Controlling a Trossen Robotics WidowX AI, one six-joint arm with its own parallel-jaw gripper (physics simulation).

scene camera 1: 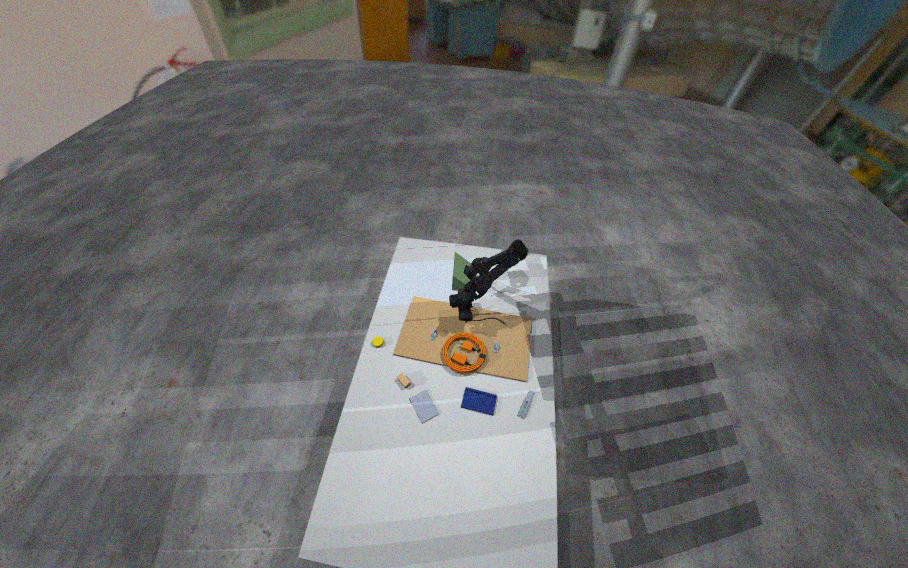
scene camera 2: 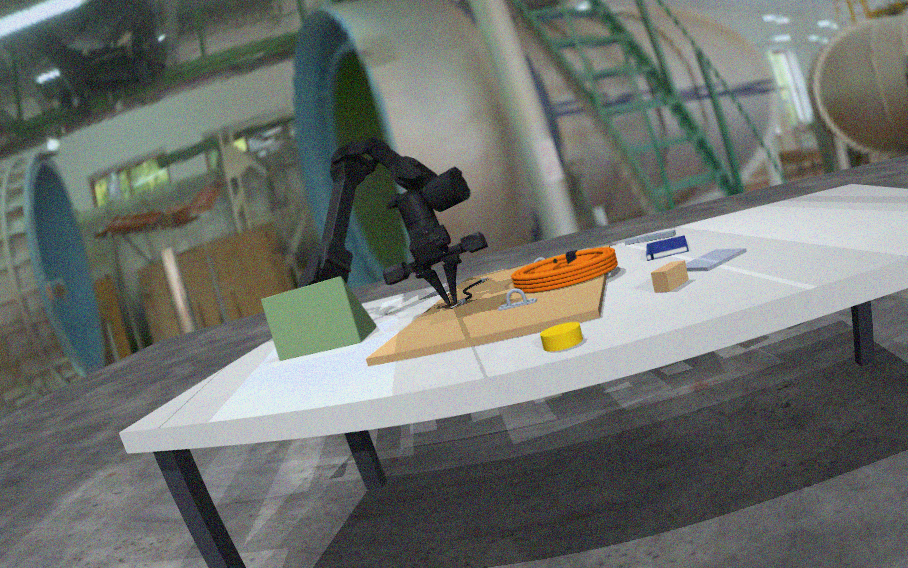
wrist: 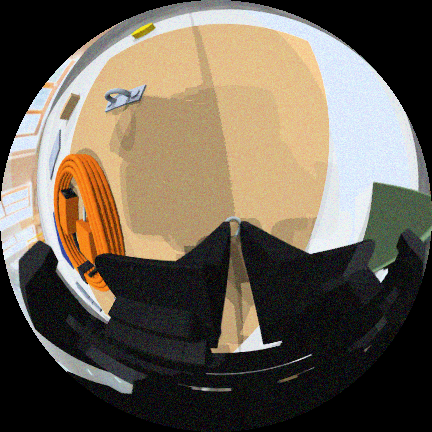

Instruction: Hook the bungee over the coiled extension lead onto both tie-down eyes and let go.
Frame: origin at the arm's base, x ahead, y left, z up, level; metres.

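Seen in the pictures: gripper, fingertip midpoint: (scene camera 2: 452, 304) (wrist: 234, 227); arm's base at its link origin: (scene camera 1: 468, 272) (scene camera 2: 321, 319).
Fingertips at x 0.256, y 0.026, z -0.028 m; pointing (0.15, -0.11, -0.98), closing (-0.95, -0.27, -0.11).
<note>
Pixels of each thing's top centre, then the offset from my fingertips to it. "pt": a spot on its surface instead. Level surfaces: height alone.
- wooden board at its surface level: 0.006 m down
- black bungee at a spot on its surface: (scene camera 2: 470, 290) (scene camera 1: 492, 320) pt 0.017 m back, 0.156 m left, 0.006 m down
- orange coiled lead at its top centre: (wrist: 68, 230) (scene camera 2: 563, 260) (scene camera 1: 464, 350) 0.200 m ahead, 0.064 m left, 0.025 m up
- tie-down eye at its top centre: (wrist: 107, 90) (scene camera 2: 513, 288) (scene camera 1: 433, 332) 0.143 m ahead, 0.101 m right, 0.021 m up
- yellow disc at its top centre: (scene camera 2: 560, 329) (scene camera 1: 377, 341) 0.256 m ahead, 0.343 m right, 0.001 m up
- small wooden block at its top centre: (scene camera 2: 668, 266) (scene camera 1: 403, 379) 0.401 m ahead, 0.159 m right, 0.012 m up
- blue tray at its top centre: (scene camera 2: 666, 244) (wrist: 60, 240) (scene camera 1: 479, 400) 0.396 m ahead, 0.180 m left, 0.006 m down
- grey plate at its top centre: (scene camera 2: 711, 257) (wrist: 52, 154) (scene camera 1: 423, 405) 0.481 m ahead, 0.041 m right, 0.012 m down
- grey bar at its top centre: (scene camera 2: 649, 234) (wrist: 86, 297) (scene camera 1: 526, 403) 0.355 m ahead, 0.381 m left, 0.006 m down
My gripper (scene camera 1: 465, 320) (scene camera 2: 453, 306) (wrist: 234, 227) is shut on the grey end hook of the bungee, low over the wooden board (scene camera 1: 418, 321) (scene camera 2: 428, 341) (wrist: 165, 60). The hook's bend shows between the fingertips in the wrist view. The black bungee (scene camera 1: 495, 319) (scene camera 2: 470, 290) trails from the fingers over the board; the fingers hide most of it in the wrist view. The orange coiled lead (scene camera 1: 444, 352) (scene camera 2: 565, 274) (wrist: 104, 210) lies on the board. One tie-down eye (scene camera 1: 433, 334) (scene camera 2: 516, 300) (wrist: 125, 98) stands beside it; the other eye (scene camera 1: 496, 347) is on the coil's opposite side.
A green wedge-like block (scene camera 1: 458, 271) (scene camera 2: 311, 321) (wrist: 400, 215) stands near the arm. A yellow disc (scene camera 1: 377, 342) (scene camera 2: 561, 336) (wrist: 144, 31) and small wooden block (scene camera 1: 403, 381) (scene camera 2: 669, 276) lie off the board, as do a blue tray (scene camera 1: 478, 401), a grey plate (scene camera 1: 423, 406) and a grey bar (scene camera 1: 525, 404).
</note>
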